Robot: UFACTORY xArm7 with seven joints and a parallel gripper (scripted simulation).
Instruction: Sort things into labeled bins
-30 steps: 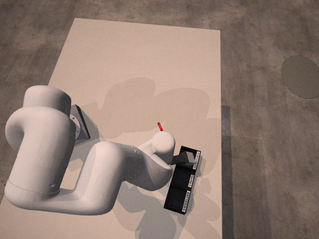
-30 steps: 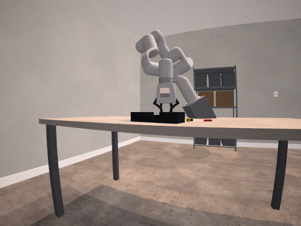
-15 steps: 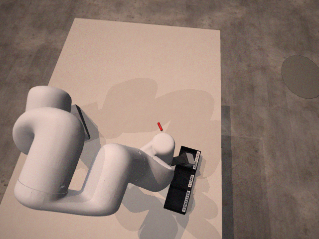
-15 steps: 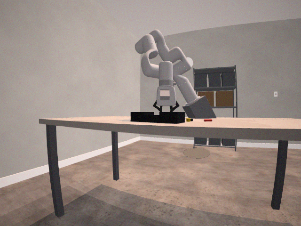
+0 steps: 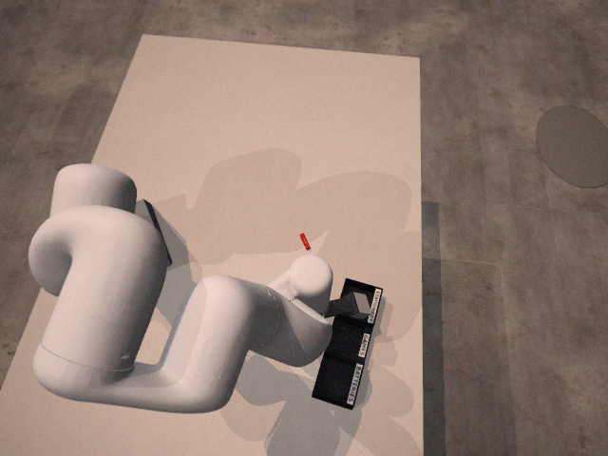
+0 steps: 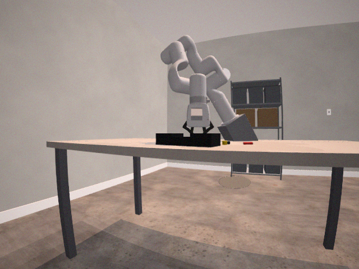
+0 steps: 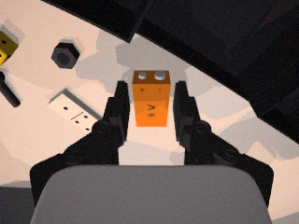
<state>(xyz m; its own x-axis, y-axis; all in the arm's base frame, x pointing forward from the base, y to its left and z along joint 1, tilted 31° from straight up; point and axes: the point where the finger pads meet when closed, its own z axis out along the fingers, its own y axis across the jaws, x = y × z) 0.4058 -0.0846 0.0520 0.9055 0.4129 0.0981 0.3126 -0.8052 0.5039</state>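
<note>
The black nut lies 7 cm to the left of my hand, 2 cm below it and 2 cm ahead of it. The rest, counted from my hand: orange battery 1 cm below, 1 cm ahead; yellow die 12 cm to the left, 1 cm below, 1 cm ahead; white domino 6 cm to the left, 5 cm behind, 2 cm below.
</note>
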